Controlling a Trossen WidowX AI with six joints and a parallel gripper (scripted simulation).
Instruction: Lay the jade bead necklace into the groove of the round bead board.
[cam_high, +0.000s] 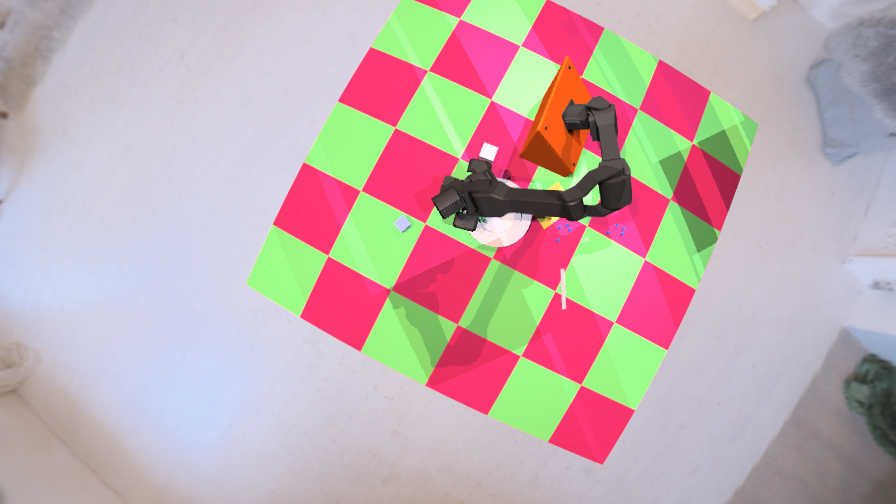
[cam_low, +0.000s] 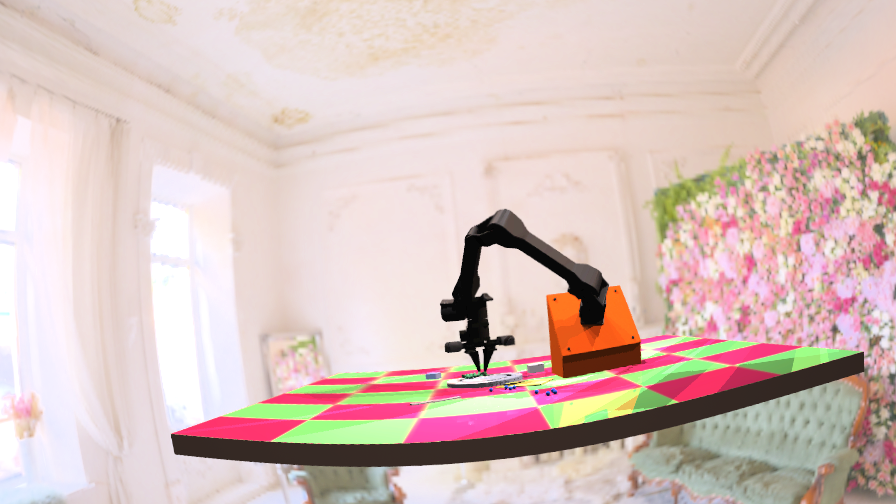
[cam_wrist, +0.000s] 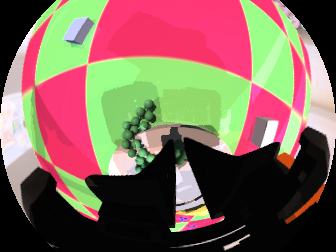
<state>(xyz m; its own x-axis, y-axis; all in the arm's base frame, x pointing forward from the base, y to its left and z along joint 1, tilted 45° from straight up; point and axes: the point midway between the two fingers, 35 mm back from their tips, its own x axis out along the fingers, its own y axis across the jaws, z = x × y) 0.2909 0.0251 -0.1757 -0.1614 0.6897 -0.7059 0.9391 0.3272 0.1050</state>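
Now: the round bead board 10 mm behind my gripper tip, 80 mm to the left of it and 10 mm below it. The rest, counted from my gripper tip: pale blue cube: 160 mm ahead, 130 mm to the right, 10 mm below; then white cube: 150 mm behind, 30 mm to the right; then yellow patch: 120 mm behind, 210 mm to the left, 10 mm below.
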